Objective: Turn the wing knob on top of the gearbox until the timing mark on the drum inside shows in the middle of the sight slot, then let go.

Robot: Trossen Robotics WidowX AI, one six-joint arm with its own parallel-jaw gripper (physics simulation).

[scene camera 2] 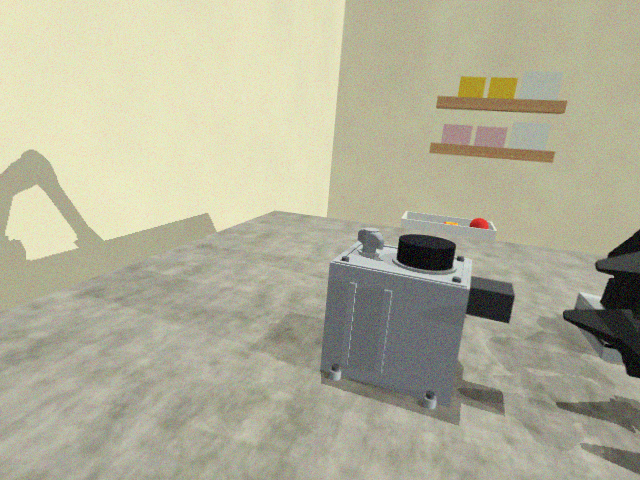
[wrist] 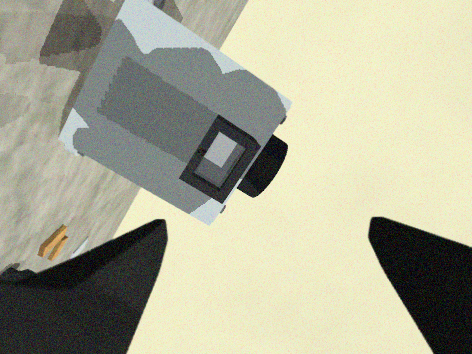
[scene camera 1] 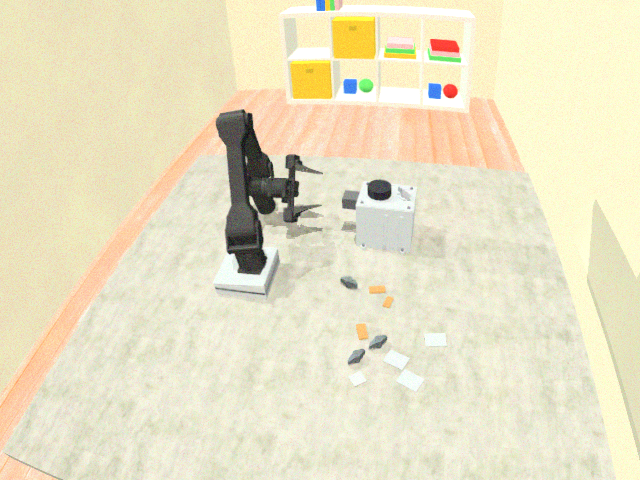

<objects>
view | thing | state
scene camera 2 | my gripper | -
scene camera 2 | grey gearbox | -
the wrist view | my gripper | -
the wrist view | grey gearbox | -
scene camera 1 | my gripper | -
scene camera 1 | grey gearbox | -
</objects>
